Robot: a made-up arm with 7 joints. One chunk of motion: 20 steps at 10 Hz.
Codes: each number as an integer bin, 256 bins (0 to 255) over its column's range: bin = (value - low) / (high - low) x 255, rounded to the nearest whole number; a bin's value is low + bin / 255 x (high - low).
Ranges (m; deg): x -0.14..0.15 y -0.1..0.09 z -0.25..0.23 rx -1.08..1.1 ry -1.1..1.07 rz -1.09..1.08
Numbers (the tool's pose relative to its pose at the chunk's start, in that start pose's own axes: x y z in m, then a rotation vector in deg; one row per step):
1: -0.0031 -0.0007 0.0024 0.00 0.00 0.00
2: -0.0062 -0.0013 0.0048 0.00 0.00 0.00
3: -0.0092 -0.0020 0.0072 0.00 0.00 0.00
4: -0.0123 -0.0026 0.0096 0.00 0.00 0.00
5: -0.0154 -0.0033 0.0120 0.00 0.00 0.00
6: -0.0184 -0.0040 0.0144 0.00 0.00 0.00
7: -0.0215 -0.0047 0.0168 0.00 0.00 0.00
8: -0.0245 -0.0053 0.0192 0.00 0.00 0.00
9: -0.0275 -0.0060 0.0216 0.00 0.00 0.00
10: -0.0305 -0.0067 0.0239 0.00 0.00 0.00
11: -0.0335 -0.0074 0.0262 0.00 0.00 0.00
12: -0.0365 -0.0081 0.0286 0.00 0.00 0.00
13: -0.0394 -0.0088 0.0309 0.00 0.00 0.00
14: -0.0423 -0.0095 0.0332 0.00 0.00 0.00
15: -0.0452 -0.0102 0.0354 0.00 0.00 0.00
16: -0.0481 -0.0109 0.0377 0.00 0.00 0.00
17: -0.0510 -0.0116 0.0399 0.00 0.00 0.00
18: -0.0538 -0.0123 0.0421 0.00 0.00 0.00
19: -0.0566 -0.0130 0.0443 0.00 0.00 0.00
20: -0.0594 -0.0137 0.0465 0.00 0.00 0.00
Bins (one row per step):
1: 120 133 134 126 129 128
2: 118 132 135 126 129 128
3: 115 132 137 126 129 128
4: 112 131 138 126 129 128
5: 110 130 139 126 129 128
6: 107 129 140 126 129 128
7: 104 128 142 126 129 128
8: 102 127 143 126 129 128
9: 99 126 144 126 129 128
10: 96 125 146 126 129 128
11: 94 124 147 126 129 128
12: 91 123 148 126 129 128
13: 88 122 149 126 129 128
14: 86 121 150 126 129 128
15: 83 121 152 126 129 128
16: 81 120 153 126 129 128
17: 78 119 154 126 129 128
18: 76 118 155 126 129 128
19: 73 117 156 126 129 128
20: 71 116 158 126 129 128

